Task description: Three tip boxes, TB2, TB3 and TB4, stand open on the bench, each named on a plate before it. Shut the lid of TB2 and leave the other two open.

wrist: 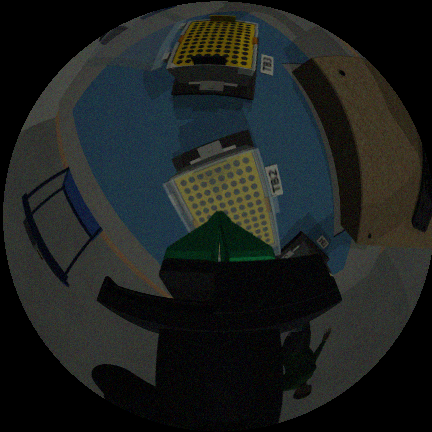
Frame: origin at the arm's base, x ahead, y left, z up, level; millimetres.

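Seen in the pictures: gripper, between the fingertips: [218, 216].
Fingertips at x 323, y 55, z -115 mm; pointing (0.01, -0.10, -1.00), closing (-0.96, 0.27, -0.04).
A point is followed by its place in that frame.
Box TB2 [225, 187] @[y 30, x 310, z -116 mm] is in the middle of the wrist view, with its name plate [274, 180] @[y 61, x 247, z -191 mm] to its right. Its yellow grid looks pale, as if seen through a clear lid lying over it; whether the lid is fully seated I cannot tell. Box TB3 [217, 45] @[y -126, x 273, z -135 mm] is at the top with its plate [267, 65] @[y -118, x 207, z -191 mm]; its grid is bright yellow and its clear lid [169, 46] @[y -144, x 318, z -126 mm] stands out to the left. A dark box [304, 246] @[y 186, x 202, z -171 mm], partly hidden, is at the lower right by a small plate [322, 242] @[y 216, x 141, z -191 mm], too small to read. My gripper [218, 216] @[y 55, x 323, z -115 mm] is shut and empty, its green fingertips overlapping TB2's lower part in the view.
A large brown block [380, 150] @[y 7, x 105, z -99 mm] stands along the right side of the blue mat [120, 135] @[y -80, x 445, z -193 mm]. A dark blue frame [46, 192] with a blue panel is beyond the left edge. A person-like figure [299, 364] shows at the lower right, on the floor side.
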